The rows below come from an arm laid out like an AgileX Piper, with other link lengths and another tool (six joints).
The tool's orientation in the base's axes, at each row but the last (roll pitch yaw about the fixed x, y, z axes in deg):
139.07 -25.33 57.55
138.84 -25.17 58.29
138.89 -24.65 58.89
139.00 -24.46 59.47
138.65 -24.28 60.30
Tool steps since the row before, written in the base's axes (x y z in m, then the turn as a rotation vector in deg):
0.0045 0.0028 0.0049 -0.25 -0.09 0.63
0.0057 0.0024 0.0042 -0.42 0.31 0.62
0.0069 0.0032 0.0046 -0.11 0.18 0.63
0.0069 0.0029 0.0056 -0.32 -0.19 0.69
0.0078 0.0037 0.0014 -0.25 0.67 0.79
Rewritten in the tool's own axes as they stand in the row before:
0.0064 0.0033 -0.0003 0.08 0.31 -0.60
0.0063 0.0038 0.0011 0.30 -0.03 -0.75
0.0076 0.0042 0.0016 0.35 0.21 -0.52
0.0078 0.0051 0.0010 -0.01 0.37 -0.69
0.0070 0.0026 0.0045 0.74 -0.06 -0.76

